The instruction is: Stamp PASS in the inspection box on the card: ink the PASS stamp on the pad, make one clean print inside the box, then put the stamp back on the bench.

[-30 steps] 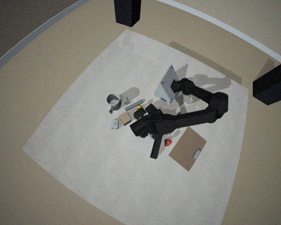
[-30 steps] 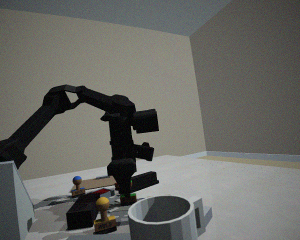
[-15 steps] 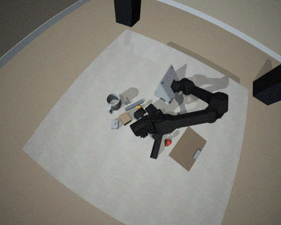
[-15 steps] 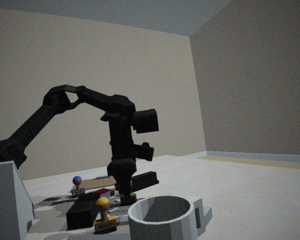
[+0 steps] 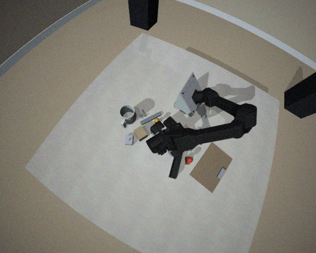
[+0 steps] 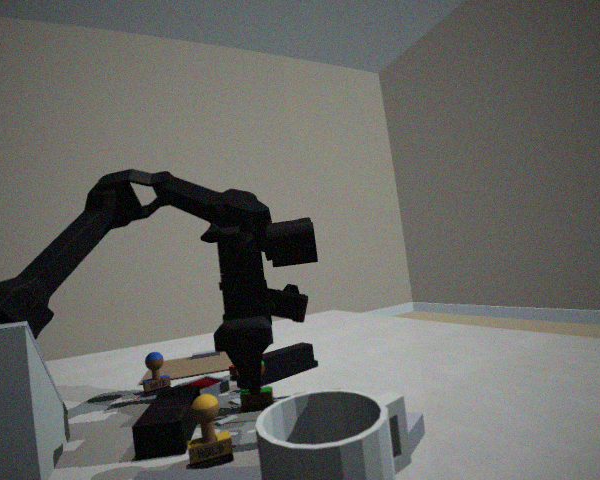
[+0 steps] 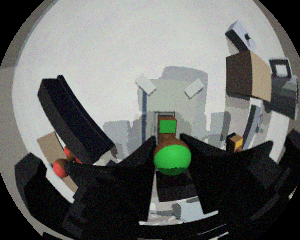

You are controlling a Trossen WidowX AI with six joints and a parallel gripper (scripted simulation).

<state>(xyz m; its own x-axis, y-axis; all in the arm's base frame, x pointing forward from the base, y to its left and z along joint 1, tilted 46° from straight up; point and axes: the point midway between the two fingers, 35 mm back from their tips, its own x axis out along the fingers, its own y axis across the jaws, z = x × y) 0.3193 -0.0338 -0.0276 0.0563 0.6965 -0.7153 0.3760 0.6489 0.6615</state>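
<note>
Now: the green-knobbed stamp right at my gripper tip. Also, from my gripper tip: card 1 cm ahead, 1 cm to the right, 3 cm below; then black block 11 cm behind, 1 cm below; then yellow-knobbed stamp 8 cm behind, 9 cm to the right.
</note>
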